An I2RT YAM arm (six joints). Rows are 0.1 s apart.
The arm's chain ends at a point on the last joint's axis. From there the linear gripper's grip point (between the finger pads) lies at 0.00 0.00 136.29 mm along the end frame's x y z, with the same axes.
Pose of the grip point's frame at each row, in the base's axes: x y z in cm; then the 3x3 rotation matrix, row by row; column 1 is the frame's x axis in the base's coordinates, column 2 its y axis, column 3 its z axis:
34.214 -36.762 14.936; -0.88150 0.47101 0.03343; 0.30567 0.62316 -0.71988; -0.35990 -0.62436 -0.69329
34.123 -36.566 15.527; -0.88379 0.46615 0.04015; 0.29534 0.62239 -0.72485; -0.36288 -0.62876 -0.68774
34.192 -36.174 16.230; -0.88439 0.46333 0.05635; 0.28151 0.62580 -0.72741; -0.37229 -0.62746 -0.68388
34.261 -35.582 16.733; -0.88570 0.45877 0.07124; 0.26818 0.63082 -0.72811; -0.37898 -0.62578 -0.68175
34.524 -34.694 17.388; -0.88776 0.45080 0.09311; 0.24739 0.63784 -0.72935; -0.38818 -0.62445 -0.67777
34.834 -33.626 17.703; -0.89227 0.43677 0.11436; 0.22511 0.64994 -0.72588; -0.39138 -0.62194 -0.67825
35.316 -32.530 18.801; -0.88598 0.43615 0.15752; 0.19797 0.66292 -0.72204; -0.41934 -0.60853 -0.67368
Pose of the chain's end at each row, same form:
33.758 -26.951 24.385; -0.88150 0.47101 0.03343; 0.30567 0.62316 -0.71988; -0.35990 -0.62436 -0.69329
33.576 -26.687 24.900; -0.88379 0.46615 0.04015; 0.29534 0.62239 -0.72485; -0.36288 -0.62876 -0.68774
33.424 -26.260 25.551; -0.88439 0.46333 0.05635; 0.28151 0.62580 -0.72741; -0.37229 -0.62746 -0.68388
33.290 -25.659 26.025; -0.88570 0.45877 0.07124; 0.26818 0.63082 -0.72811; -0.37898 -0.62578 -0.68175
33.255 -24.754 26.625; -0.88776 0.45080 0.09311; 0.24739 0.63784 -0.72935; -0.38818 -0.62445 -0.67777
33.275 -23.733 26.947; -0.89227 0.43677 0.11436; 0.22511 0.64994 -0.72588; -0.39138 -0.62194 -0.67825
33.169 -22.689 27.983; -0.88598 0.43615 0.15752; 0.19797 0.66292 -0.72204; -0.41934 -0.60853 -0.67368

